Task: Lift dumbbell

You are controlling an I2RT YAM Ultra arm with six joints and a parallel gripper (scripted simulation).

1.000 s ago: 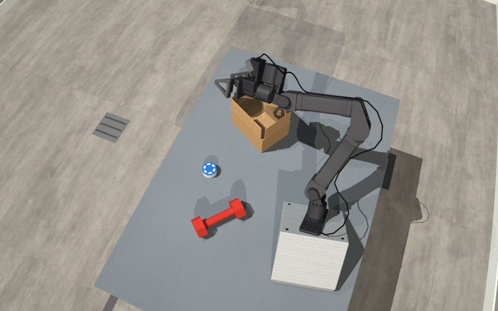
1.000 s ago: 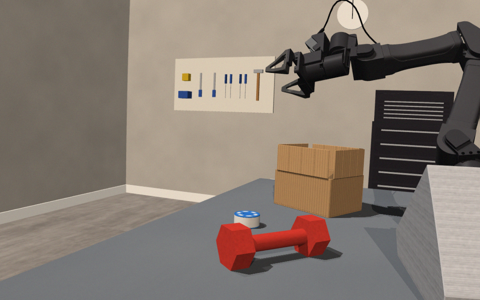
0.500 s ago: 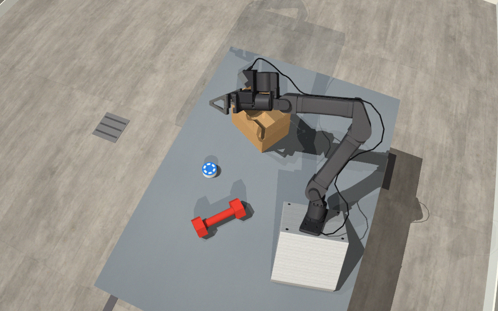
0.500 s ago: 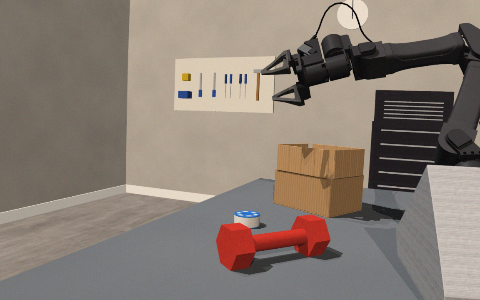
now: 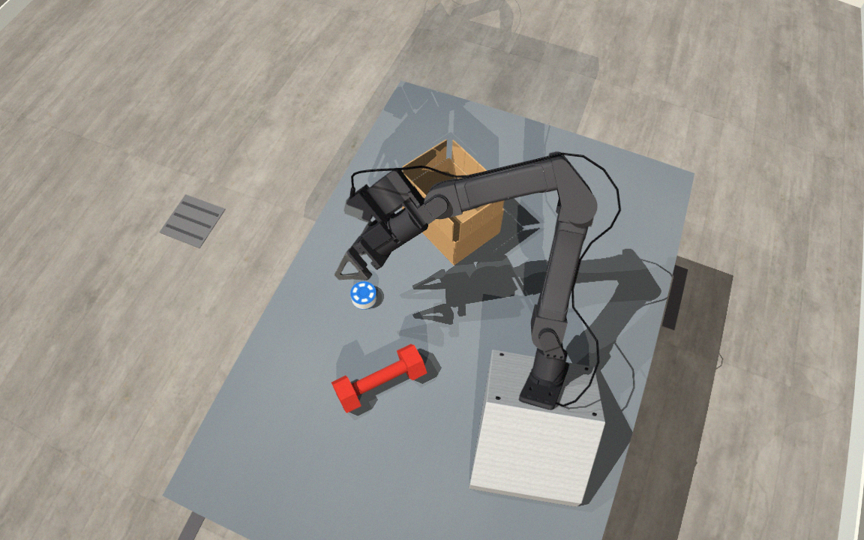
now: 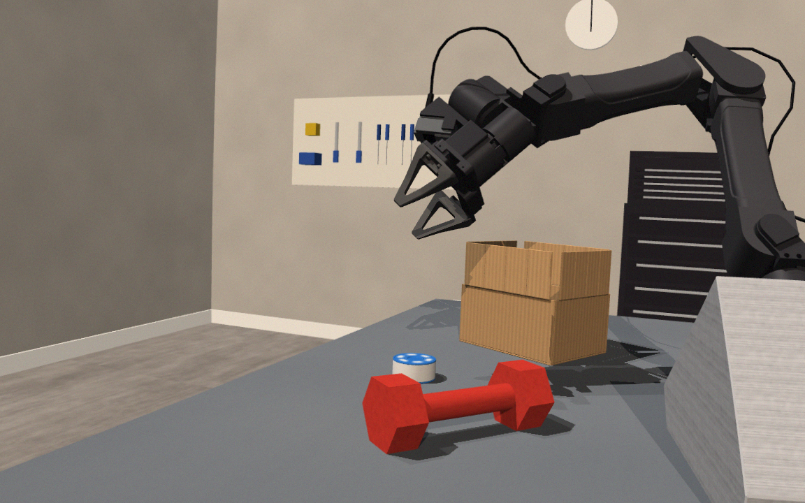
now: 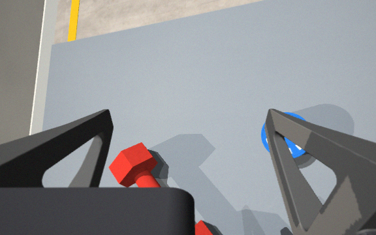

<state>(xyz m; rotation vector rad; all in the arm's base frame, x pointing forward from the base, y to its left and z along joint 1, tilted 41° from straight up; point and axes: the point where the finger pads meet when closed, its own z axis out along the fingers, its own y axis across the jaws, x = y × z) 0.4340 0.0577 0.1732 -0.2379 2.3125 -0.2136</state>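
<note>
The red dumbbell is 11 cm behind my hand, 15 cm to the left of it and 19 cm below it.
</note>
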